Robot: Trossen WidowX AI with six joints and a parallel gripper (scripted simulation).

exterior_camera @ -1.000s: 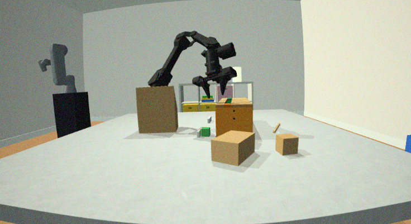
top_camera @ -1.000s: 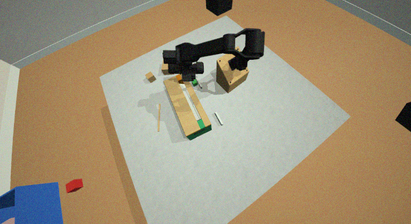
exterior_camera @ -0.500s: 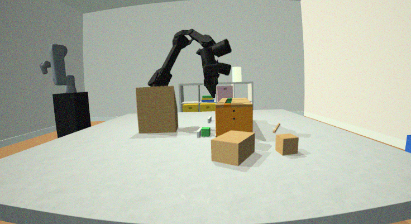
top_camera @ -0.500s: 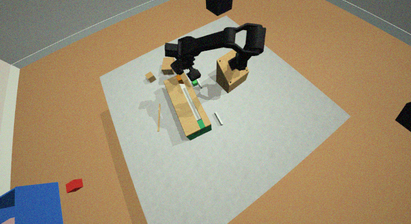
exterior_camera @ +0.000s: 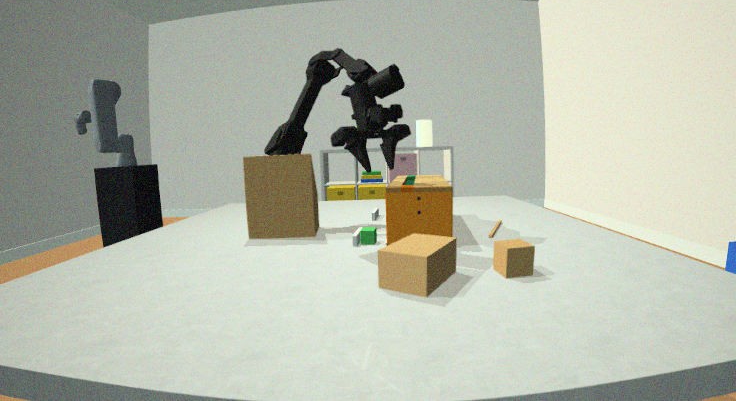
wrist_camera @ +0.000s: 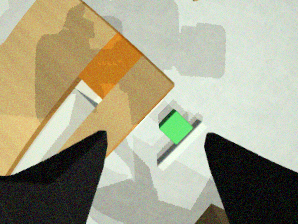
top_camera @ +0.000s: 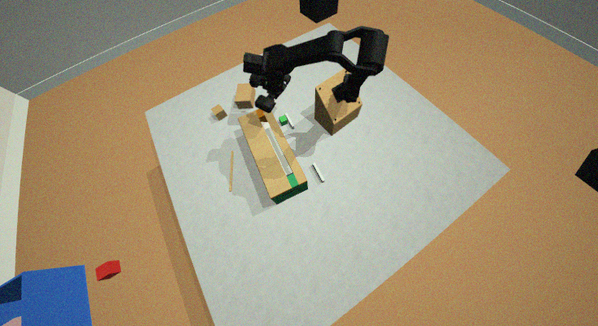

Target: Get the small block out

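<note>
Now: gripper tip 150 mm above the green block and 30 mm past it. Also, from my gripper tip: thin stick (300 mm ahead, 160 mm below, 60 mm to the left).
</note>
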